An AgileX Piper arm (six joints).
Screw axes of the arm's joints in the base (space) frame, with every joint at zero. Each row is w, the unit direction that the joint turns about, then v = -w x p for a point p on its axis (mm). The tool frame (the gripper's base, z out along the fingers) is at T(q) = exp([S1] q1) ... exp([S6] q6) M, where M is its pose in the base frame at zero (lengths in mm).
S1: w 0 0 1 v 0 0 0
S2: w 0 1 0 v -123 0 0
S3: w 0 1 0 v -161.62 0 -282.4
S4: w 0.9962 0 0.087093 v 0 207.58 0
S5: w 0 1 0 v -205.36 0 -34.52
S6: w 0.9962 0 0.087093 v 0 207.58 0
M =
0.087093 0 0.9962 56.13
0 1 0 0
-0.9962 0 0.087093 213.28
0 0 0 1
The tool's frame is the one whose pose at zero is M.
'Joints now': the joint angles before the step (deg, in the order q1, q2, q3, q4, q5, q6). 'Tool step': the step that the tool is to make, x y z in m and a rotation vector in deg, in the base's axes. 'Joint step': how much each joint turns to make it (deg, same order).
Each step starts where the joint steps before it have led.
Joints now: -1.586, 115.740, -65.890, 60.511, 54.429, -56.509
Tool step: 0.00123, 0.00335, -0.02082, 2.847, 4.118, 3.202
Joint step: 0.000, 4.547, -1.458, 0.284, 4.191, -1.302
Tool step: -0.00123, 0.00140, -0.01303, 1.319, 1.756, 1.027
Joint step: 0.000, 2.298, 0.001, 0.789, 1.186, -1.433
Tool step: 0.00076, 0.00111, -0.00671, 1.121, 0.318, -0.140
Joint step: 0.000, 1.295, -0.043, 1.481, 0.266, -1.340
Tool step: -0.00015, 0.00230, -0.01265, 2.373, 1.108, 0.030
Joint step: -0.001, 2.457, -0.002, 2.502, 1.141, -2.261
